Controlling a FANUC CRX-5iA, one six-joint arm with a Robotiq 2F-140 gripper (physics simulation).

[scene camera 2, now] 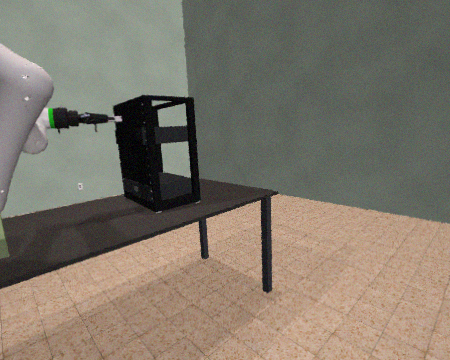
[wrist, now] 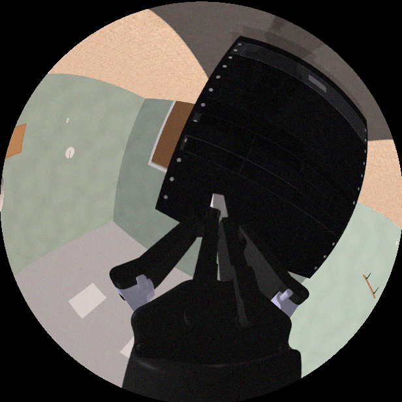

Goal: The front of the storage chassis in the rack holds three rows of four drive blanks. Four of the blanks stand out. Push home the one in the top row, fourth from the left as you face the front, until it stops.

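Places are measured from the arm's base along level axes (x ahead, y left, z up), in metres.
Where they show: gripper, fingertip midpoint: (scene camera 2: 121, 119).
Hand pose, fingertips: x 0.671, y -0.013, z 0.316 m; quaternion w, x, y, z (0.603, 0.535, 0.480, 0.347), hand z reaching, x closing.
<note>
After its pixels a point has its place.
The black rack (scene camera 2: 153, 150) @[x 0.756, y -0.153, z 0.147 m] (wrist: 280, 95) stands on the table, its front facing the arm. The storage chassis front (wrist: 250, 155) shows very dark in the wrist view, with faint seams between blanks. Which blanks stand out, and the top row's fourth blank, cannot be told apart. My gripper (scene camera 2: 119, 119) @[x 0.671, y -0.013, z 0.316 m] (wrist: 216, 202) is shut with nothing between its fingers. Its pale fingertips are at the upper part of the rack's front in scene camera 2. In the wrist view they overlap the dark front near one side post; whether they touch it cannot be told.
The dark table (scene camera 2: 225, 192) @[x 1.284, y -0.142, z -0.189 m] carries the rack near its far end. The rack's side posts with pale screw dots (wrist: 211, 90) flank the front. A low panel with a grey label (wrist: 317, 83) is at the rack's bottom. Walls stand behind.
</note>
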